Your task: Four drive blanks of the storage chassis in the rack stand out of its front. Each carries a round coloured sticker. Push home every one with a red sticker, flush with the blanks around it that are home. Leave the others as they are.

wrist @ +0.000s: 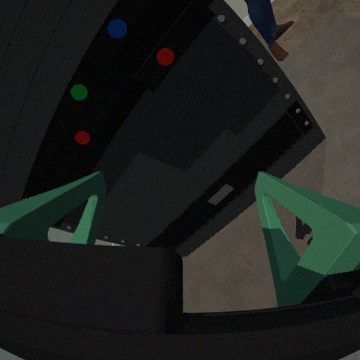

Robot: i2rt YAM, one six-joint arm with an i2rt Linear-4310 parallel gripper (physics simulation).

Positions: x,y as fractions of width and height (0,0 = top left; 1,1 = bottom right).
my gripper: 0.50,0.50
dark panel: 0.50,0.31
